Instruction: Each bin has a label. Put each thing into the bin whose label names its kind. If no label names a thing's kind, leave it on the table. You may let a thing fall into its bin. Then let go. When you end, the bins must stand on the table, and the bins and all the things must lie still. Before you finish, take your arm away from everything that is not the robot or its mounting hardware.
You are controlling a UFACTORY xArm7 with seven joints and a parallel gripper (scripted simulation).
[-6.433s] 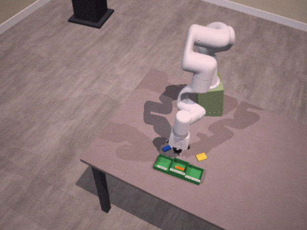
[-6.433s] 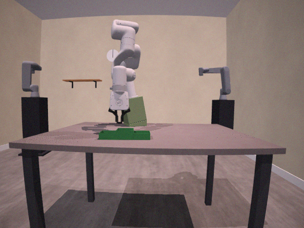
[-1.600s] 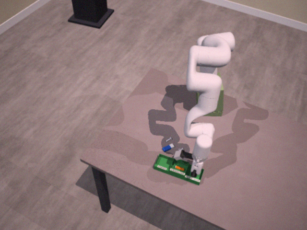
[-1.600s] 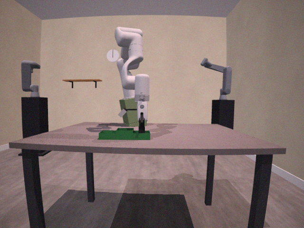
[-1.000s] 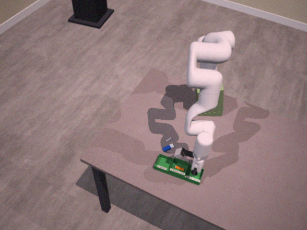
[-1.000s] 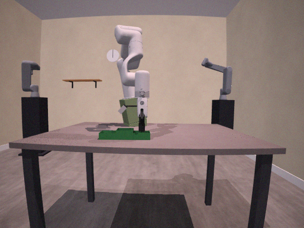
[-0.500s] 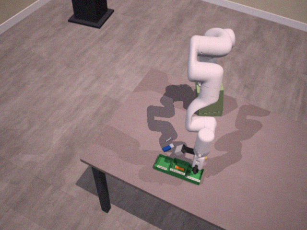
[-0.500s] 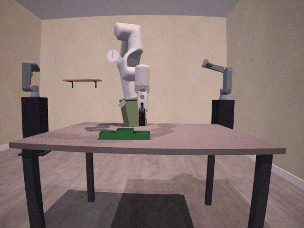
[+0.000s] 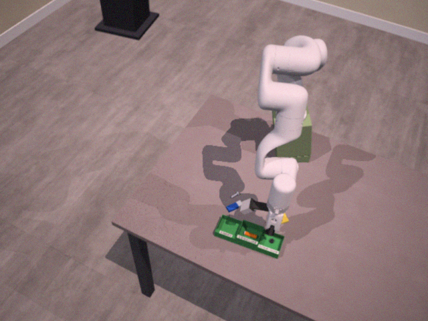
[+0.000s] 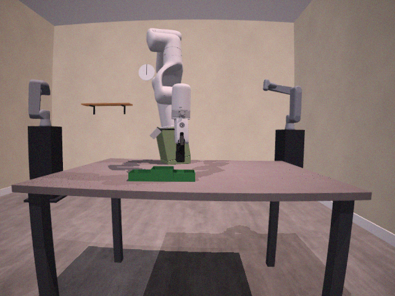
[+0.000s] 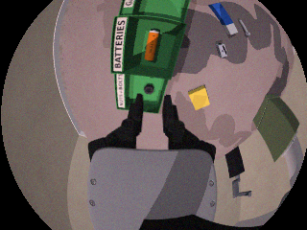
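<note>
My gripper is now 160 mm past the grey metal piece, 170 mm to the left of it and 80 mm above it. From my hand the other things lie so: black round piece (10 mm ahead, 20 mm to the left, 80 mm below); then yellow piece (100 mm behind, 30 mm to the left, 80 mm below); then orange thing (10 mm ahead, 70 mm to the right, 70 mm below).
</note>
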